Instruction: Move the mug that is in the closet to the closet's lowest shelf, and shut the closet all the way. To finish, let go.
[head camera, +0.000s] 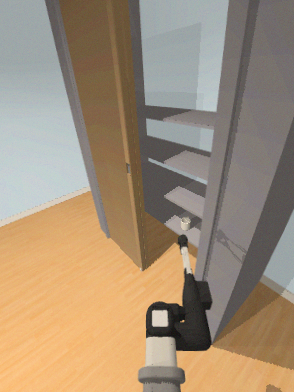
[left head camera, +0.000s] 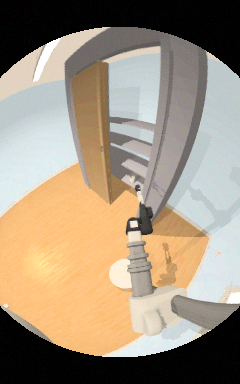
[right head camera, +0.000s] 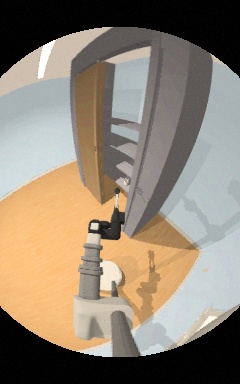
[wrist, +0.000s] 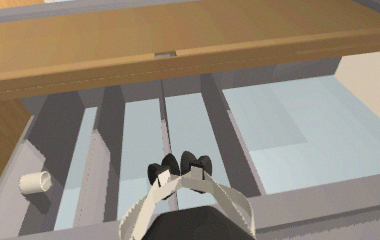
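Note:
The closet stands open on its right side. Its wooden door covers the left part and has a small recessed handle. The small off-white mug stands on the lowest shelf that shows. My gripper is shut and empty at the closet's opening. In the wrist view, the mug is well to the left of the fingers.
Further shelves are above the mug's shelf. The closet's right front post stands close beside my wrist and gripper. The door's free edge is left of my gripper. Pale blue walls surround the wooden floor.

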